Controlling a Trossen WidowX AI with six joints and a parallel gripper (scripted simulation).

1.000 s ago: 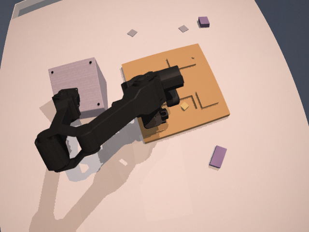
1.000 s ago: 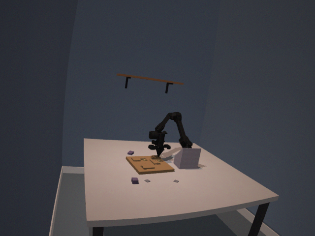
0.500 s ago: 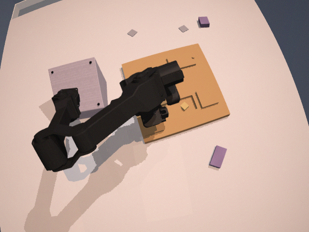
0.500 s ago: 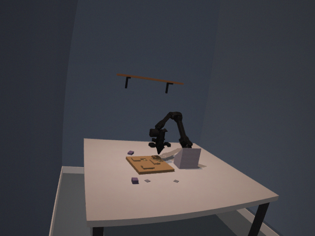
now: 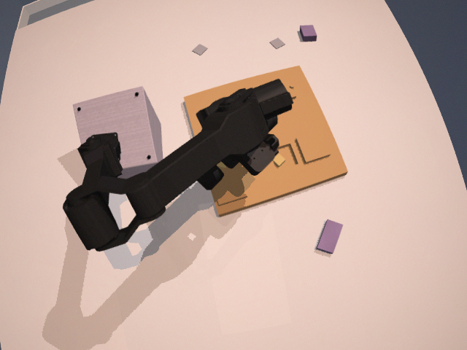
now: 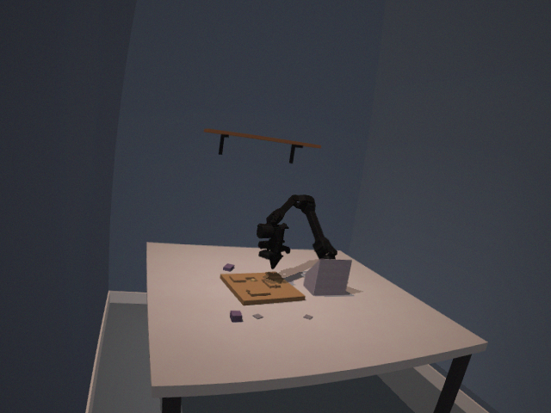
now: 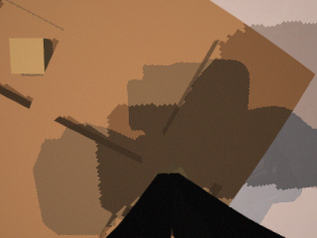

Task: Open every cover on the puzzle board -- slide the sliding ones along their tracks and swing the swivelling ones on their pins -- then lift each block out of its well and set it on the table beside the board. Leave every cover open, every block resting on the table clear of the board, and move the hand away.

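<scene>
The orange puzzle board is 70 mm to the left of my gripper tip, 70 mm ahead of it and 50 mm below it. Round my gripper tip: flat purple block (190 mm ahead, 160 mm to the right, 70 mm below).
</scene>
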